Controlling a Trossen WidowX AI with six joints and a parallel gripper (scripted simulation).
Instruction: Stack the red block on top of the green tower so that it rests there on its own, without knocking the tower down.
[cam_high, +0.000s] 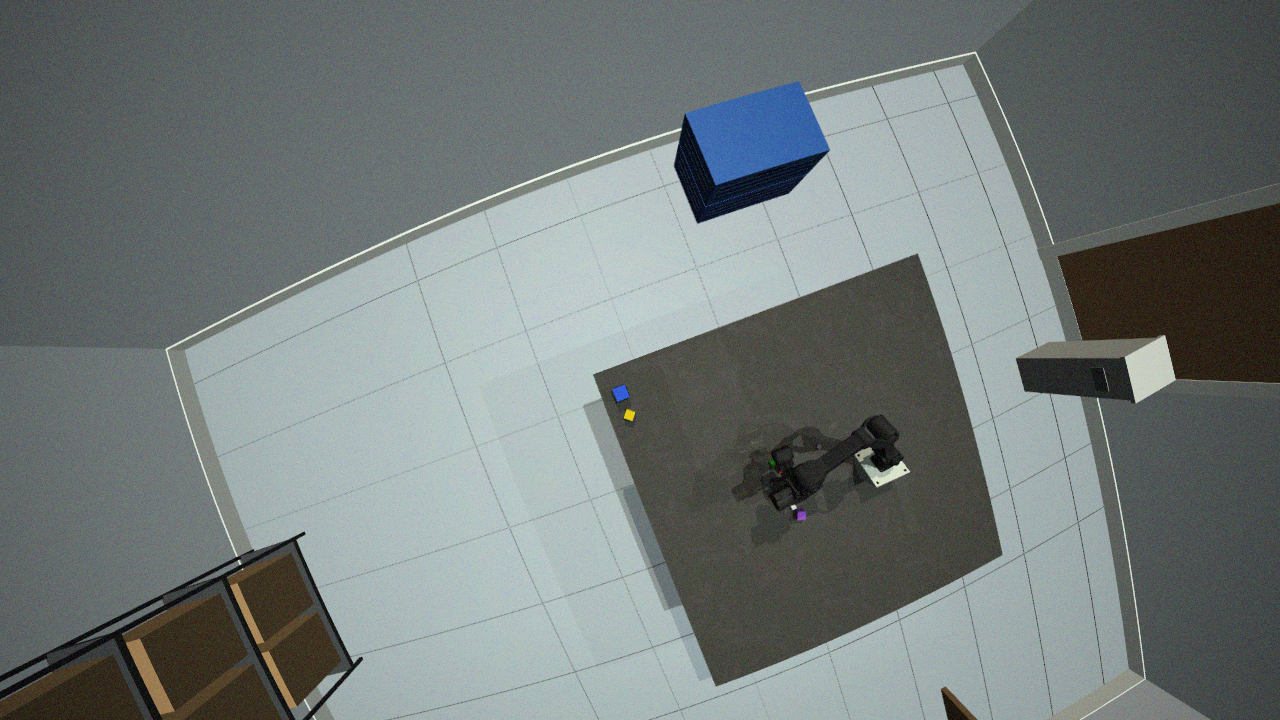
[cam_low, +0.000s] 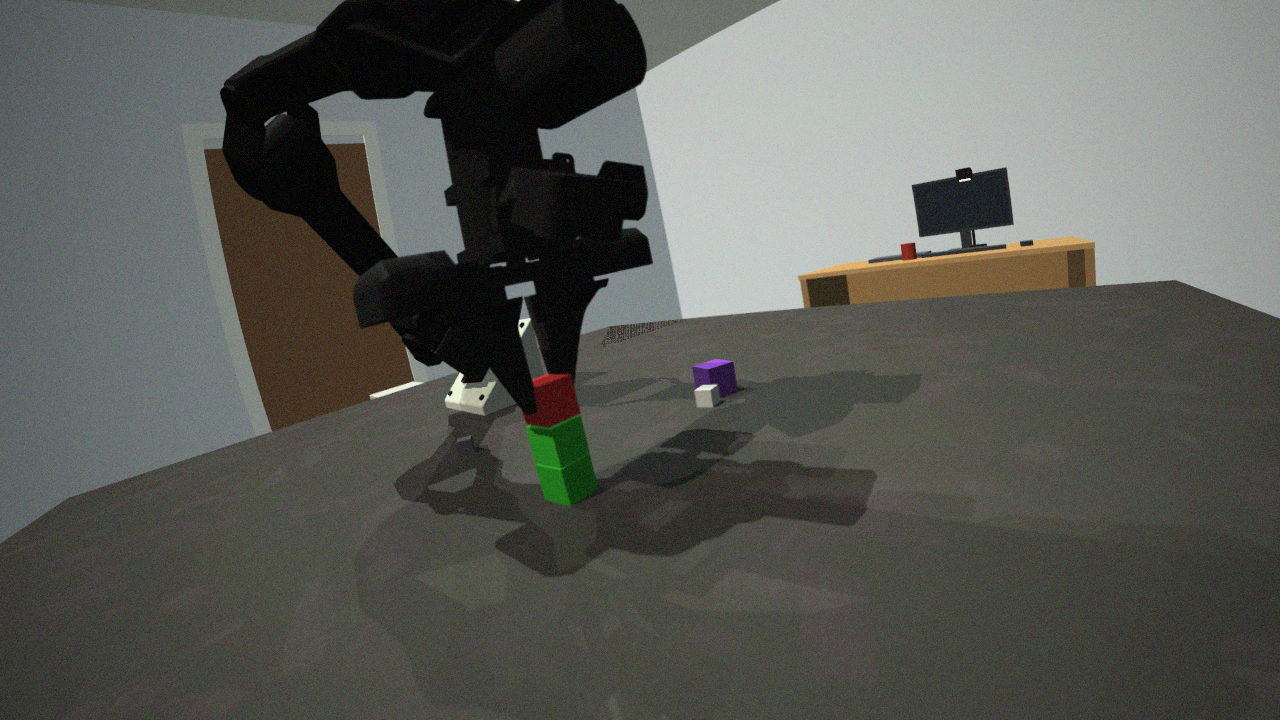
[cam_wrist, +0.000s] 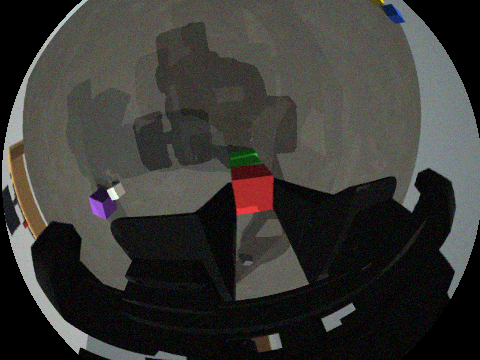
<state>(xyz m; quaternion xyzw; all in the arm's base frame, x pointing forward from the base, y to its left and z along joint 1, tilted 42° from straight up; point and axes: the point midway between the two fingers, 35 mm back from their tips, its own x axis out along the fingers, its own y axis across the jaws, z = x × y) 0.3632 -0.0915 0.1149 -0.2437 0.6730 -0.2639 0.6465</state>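
Right now my gripper tip is right at the red block. From my gripper tip the other things lie so: tiny grey cube 170 mm behind, 10 mm to the left, 50 mm below; small white cube 10 mm behind, 180 mm to the left, 50 mm below; purple cube 20 mm behind, 210 mm to the left, 50 mm below.
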